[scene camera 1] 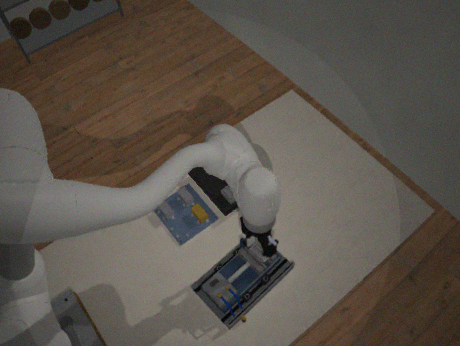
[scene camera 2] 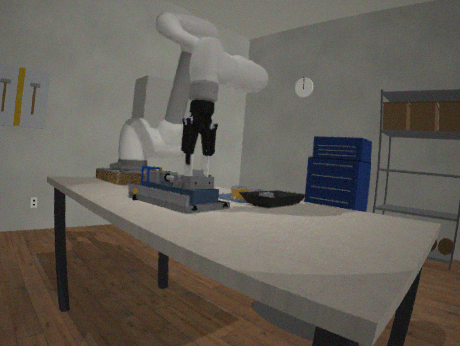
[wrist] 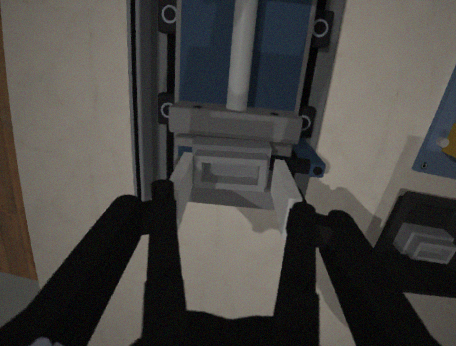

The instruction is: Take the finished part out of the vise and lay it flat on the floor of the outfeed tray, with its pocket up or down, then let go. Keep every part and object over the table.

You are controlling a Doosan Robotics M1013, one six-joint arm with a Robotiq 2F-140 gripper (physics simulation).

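Places are measured from the arm's base along level axes (x ahead, y left, z up), in metres.
Where they show: gripper, fingertip midpoint: (scene camera 1: 258,251) (scene camera 2: 196,176) (wrist: 232,171); arm's base, link origin: (scene camera 2: 132,170).
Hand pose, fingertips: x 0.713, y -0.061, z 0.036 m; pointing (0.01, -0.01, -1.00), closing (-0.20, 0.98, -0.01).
Note:
Each offset is from my fingertips to the centre of the thing. "pt": to the spot under its first point.
The finished part {dx -0.006, dy -0.003, dz +0.002 m} (wrist: 232,148), a small grey block with a rectangular pocket facing up, sits in the vise {dx -0.076, dy -0.022, dz -0.046 m} (scene camera 1: 286,272) (scene camera 2: 165,196) (wrist: 235,123) beside its grey cross jaw. My gripper (scene camera 1: 260,248) (scene camera 2: 197,170) (wrist: 232,171) points down over that end of the vise. Its pale finger pads stand close against the part's left and right sides in the wrist view, and it is shut on the part. The black outfeed tray (scene camera 1: 206,181) (scene camera 2: 272,200) (wrist: 400,280) stands beside the vise, with a stepped grey part {dx +0.052, dy +0.266, dz -0.067 m} (scene camera 1: 228,194) (wrist: 425,243) in it.
A blue plate {dx -0.123, dy +0.300, dz -0.092 m} (scene camera 1: 178,232) (wrist: 434,159) with grey blocks and a yellow block (scene camera 1: 200,213) (scene camera 2: 240,192) lies beside the tray. A blue lever {pt dx -0.026, dy +0.059, dz -0.007 m} (wrist: 311,159) sticks out beside the vise jaw. Blue hoops (scene camera 1: 232,300) (scene camera 2: 150,169) stand at the vise's other end.

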